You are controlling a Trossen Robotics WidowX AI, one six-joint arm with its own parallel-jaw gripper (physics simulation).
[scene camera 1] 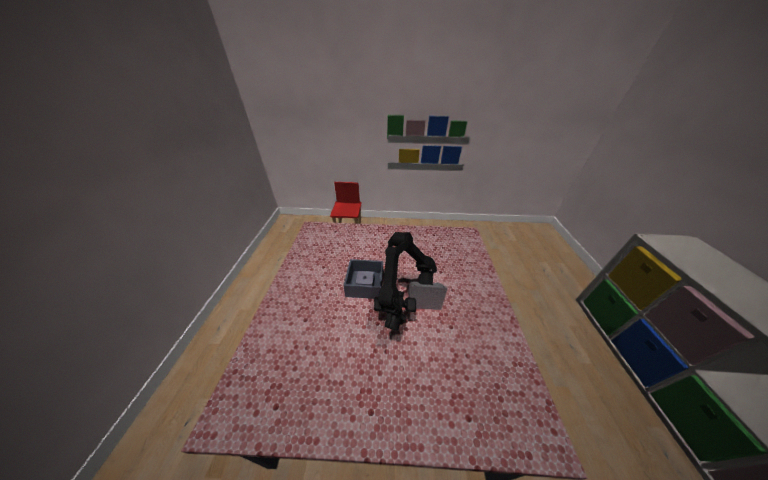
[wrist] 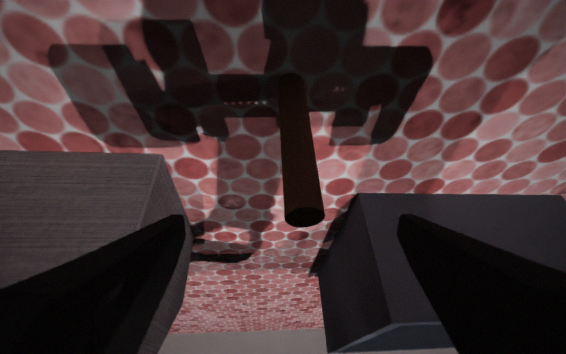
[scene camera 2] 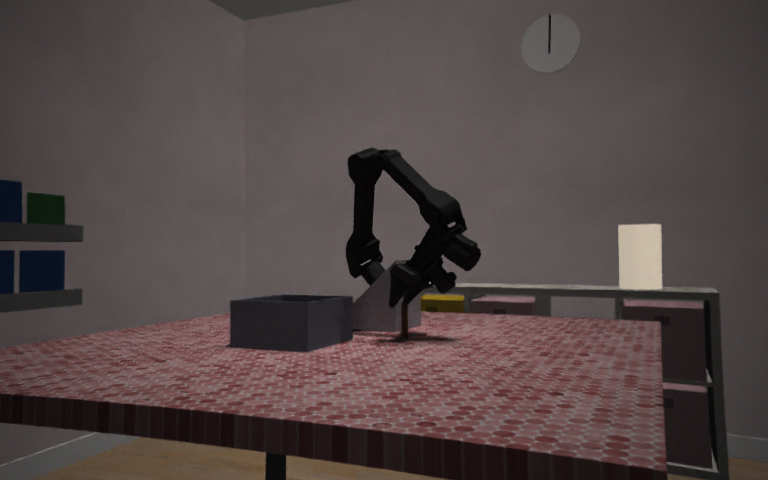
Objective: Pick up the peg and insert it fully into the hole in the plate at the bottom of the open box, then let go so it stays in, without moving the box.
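Frame: origin at the arm's base, x ahead, y left, z up, level; centimetres.
Seen in the pictures: gripper, fingertip midpoint: (wrist: 292, 224) (scene camera 2: 397, 305); arm's base, origin of the base link: (scene camera 1: 426, 283) (scene camera 2: 383, 284).
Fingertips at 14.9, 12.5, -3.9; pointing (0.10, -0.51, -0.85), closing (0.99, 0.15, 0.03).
Pixels of each thing's middle, then the offset from my fingertips to it, as dx, dy, dz. Level surfaces: height alone.
- dark brown peg, body centre: (wrist: 296, 137) (scene camera 2: 404, 320) +0.0, +1.8, -3.3
- open blue-grey box, body centre: (wrist: 429, 284) (scene camera 2: 293, 320) (scene camera 1: 364, 278) +18.0, -16.0, -2.4
- light plate, body centre: (scene camera 1: 365, 280) +18.0, -16.0, -3.9
- table, its level: dz -7.3
A dark brown peg (scene camera 2: 404, 322) (wrist: 299, 155) stands upright on the table, outside the box. Its top end lies between the fingertips in the wrist view, with space on both sides. My gripper (scene camera 2: 399, 302) (wrist: 292, 224) is open and tilted, with its fingertips around the height of the peg's top. The fingertips and the peg are hidden by the arm in scene camera 1. The open blue-grey box (scene camera 1: 363, 292) (scene camera 2: 269, 323) (wrist: 367, 250) stands beside the peg. The light plate (scene camera 1: 359, 281) with its dark hole (scene camera 1: 364, 277) lies at the box's bottom.
A grey sloped block (scene camera 1: 428, 297) (scene camera 2: 370, 318) (wrist: 75, 200) stands on the other side of the peg from the box, close to the arm's base. The table (scene camera 1: 368, 384) (scene camera 2: 453, 373) has a pink and red dotted top. A shelf unit (scene camera 2: 722, 362) stands beyond it.
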